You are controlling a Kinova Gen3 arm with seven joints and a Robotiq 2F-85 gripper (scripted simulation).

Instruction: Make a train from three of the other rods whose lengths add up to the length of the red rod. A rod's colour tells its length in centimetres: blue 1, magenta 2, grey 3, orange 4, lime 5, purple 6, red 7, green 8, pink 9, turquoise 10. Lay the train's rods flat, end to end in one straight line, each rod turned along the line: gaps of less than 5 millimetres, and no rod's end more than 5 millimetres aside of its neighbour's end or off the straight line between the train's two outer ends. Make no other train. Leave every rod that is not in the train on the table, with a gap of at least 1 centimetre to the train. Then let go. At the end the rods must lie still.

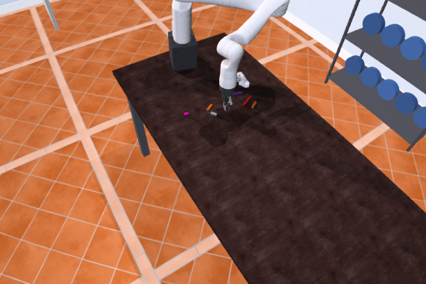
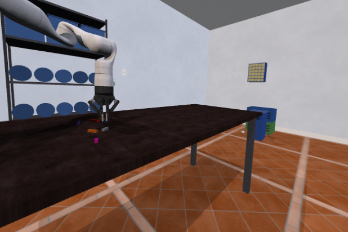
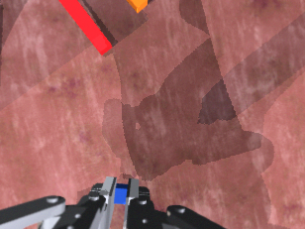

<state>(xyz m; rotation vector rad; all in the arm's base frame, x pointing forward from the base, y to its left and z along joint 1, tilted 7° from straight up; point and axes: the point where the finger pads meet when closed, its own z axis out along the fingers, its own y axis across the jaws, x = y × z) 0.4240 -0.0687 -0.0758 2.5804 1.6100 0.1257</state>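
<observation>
Now: hand 50 mm to the left of the grey rod, 40 mm above it and 20 mm past it. From my hand the other things lie so: purple rod: 130 mm to the left, 60 mm behind, 40 mm below; then red rod: 130 mm to the left, 40 mm below, 10 mm ahead; then blue rod: 20 mm below.
</observation>
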